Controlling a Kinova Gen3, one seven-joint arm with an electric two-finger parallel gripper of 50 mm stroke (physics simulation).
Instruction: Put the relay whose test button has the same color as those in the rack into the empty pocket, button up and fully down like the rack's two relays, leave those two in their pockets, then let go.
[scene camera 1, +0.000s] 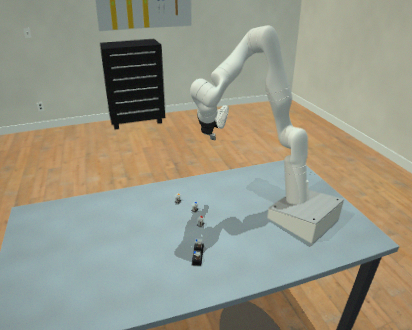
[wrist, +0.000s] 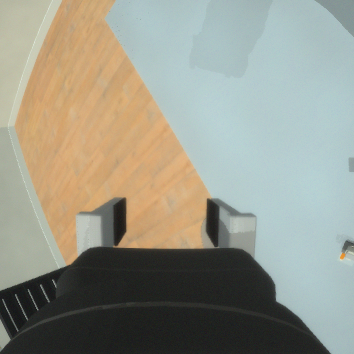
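Pixels of known places: gripper, fingertip midpoint: (scene camera 1: 214, 133) (wrist: 165, 214); arm's base, link origin: (scene camera 1: 296, 199).
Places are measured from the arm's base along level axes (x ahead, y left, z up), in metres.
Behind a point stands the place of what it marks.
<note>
The black rack (scene camera 1: 197, 262) @(x 0.477, y 0.257, z -0.052 m) lies on the table in the scene view. Two relays with blue buttons, one at the rack's far end (scene camera 1: 198, 242) @(x 0.463, y 0.181, z -0.024 m) and one nearer its middle (scene camera 1: 197, 254) @(x 0.475, y 0.244, z -0.024 m), sit in it; its empty pocket is too small to make out. Behind the rack stand three loose relays: a red-button relay (scene camera 1: 201, 221) @(x 0.433, y 0.045, z -0.035 m), a blue-button relay (scene camera 1: 195, 206) @(x 0.446, y -0.059, z -0.033 m) and an orange-button relay (scene camera 1: 178, 198) @(x 0.516, y -0.136, z -0.037 m) (wrist: 349, 254) @(x 0.515, y -0.143, z -0.027 m), the last cut by the wrist view's right edge. My gripper (scene camera 1: 212, 136) @(x 0.346, y -0.159, z 0.271 m) (wrist: 165, 214) @(x 0.346, y -0.159, z 0.271 m) is open and empty, high above the table and apart from all relays.
The blue-grey table (scene camera 1: 100, 250) @(x 0.847, y 0.129, z -0.070 m) (wrist: 280, 135) @(x 0.300, y -0.199, z -0.069 m) carries the arm's base (scene camera 1: 305, 215) @(x 0.020, y 0.141, z 0.022 m) at the right. A black drawer cabinet (scene camera 1: 134, 82) (wrist: 25, 300) stands on the wooden floor by the wall. The arm's shadow falls around the rack and the red-button relay.
</note>
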